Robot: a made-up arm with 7 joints. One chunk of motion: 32 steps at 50 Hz.
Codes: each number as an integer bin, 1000 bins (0 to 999) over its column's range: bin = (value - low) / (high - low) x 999, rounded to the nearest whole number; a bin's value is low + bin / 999 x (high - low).
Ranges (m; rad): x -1..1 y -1..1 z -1..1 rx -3.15..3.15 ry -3.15..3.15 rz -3.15..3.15
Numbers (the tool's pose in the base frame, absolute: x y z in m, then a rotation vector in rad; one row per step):
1: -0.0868 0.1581 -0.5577 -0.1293 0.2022 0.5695
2: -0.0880 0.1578 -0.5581 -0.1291 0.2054 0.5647
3: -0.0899 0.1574 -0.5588 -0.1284 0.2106 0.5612
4: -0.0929 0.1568 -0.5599 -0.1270 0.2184 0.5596
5: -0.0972 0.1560 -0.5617 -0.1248 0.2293 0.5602
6: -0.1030 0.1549 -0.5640 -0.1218 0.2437 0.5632
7: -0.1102 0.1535 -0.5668 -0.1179 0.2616 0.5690
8: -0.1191 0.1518 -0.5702 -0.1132 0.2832 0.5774
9: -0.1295 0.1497 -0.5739 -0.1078 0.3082 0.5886
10: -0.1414 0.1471 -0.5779 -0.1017 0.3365 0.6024
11: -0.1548 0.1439 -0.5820 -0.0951 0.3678 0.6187
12: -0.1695 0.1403 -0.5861 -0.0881 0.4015 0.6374
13: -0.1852 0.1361 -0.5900 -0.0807 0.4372 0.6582
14: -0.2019 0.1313 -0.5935 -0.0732 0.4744 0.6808
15: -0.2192 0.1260 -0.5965 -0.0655 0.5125 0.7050
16: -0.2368 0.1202 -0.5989 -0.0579 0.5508 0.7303
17: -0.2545 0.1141 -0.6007 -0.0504 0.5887 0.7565
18: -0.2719 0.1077 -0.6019 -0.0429 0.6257 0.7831
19: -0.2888 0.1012 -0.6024 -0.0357 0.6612 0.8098
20: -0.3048 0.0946 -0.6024 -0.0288 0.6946 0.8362
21: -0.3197 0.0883 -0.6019 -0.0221 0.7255 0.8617
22: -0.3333 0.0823 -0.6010 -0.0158 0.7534 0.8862
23: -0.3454 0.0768 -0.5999 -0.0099 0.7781 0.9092
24: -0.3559 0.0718 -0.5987 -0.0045 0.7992 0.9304
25: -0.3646 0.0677 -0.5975 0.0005 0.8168 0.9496
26: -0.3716 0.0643 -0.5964 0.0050 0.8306 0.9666
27: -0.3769 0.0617 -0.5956 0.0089 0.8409 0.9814
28: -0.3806 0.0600 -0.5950 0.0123 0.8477 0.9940
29: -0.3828 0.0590 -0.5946 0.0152 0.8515 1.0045
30: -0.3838 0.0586 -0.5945 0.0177 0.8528 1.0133
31: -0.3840 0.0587 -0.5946 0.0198 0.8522 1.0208
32: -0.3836 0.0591 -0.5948 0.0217 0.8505 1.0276
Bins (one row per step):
1: 456 578 221 479 532 590
2: 456 578 221 479 532 589
3: 455 578 220 479 533 588
4: 453 578 220 479 534 588
5: 451 577 219 480 536 588
6: 448 577 218 480 538 589
7: 444 576 216 481 541 590
8: 440 575 215 482 544 591
9: 435 574 213 482 548 593
10: 429 573 211 483 553 595
11: 422 571 209 484 558 598
12: 415 570 207 486 563 601
13: 407 567 205 487 569 604
14: 399 565 203 488 575 607
15: 390 562 202 489 581 611
16: 381 560 200 490 587 615
17: 372 556 199 492 593 619
18: 364 553 199 493 599 624
19: 355 550 199 494 604 628
20: 347 547 199 495 610 632
21: 340 544 199 496 615 636
22: 333 541 199 497 619 640
23: 327 538 200 498 623 644
24: 322 535 200 499 626 647
25: 317 533 201 500 629 650
26: 314 532 202 500 631 653
27: 311 530 202 501 633 655
28: 309 529 202 501 634 657
29: 308 529 202 502 635 659
30: 308 529 203 502 635 660
31: 308 529 202 503 635 661
32: 308 529 202 503 634 662

